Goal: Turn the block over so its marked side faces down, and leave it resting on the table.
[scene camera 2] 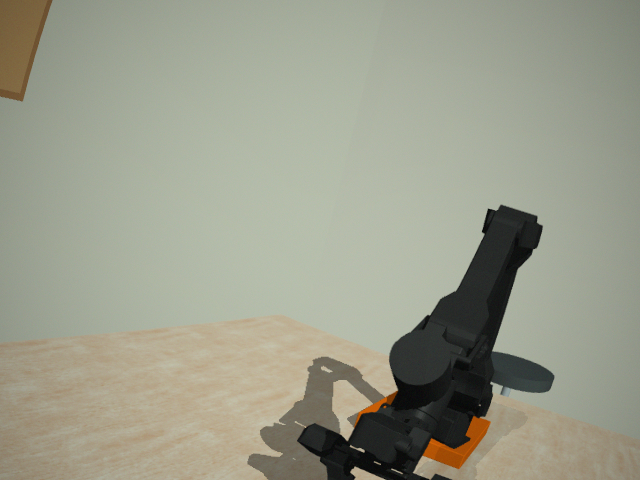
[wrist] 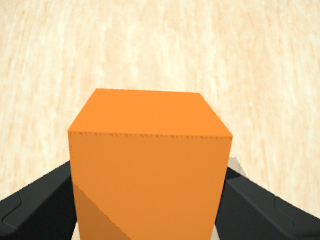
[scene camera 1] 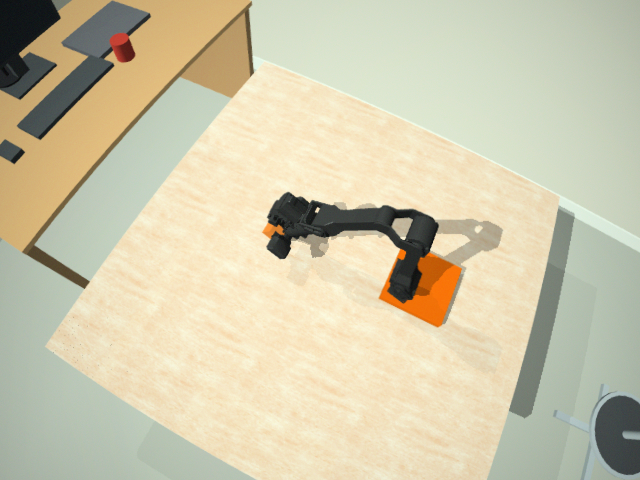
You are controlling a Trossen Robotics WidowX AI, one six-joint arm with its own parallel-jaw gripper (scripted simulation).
my gripper: holds an orange block (wrist: 137,157)
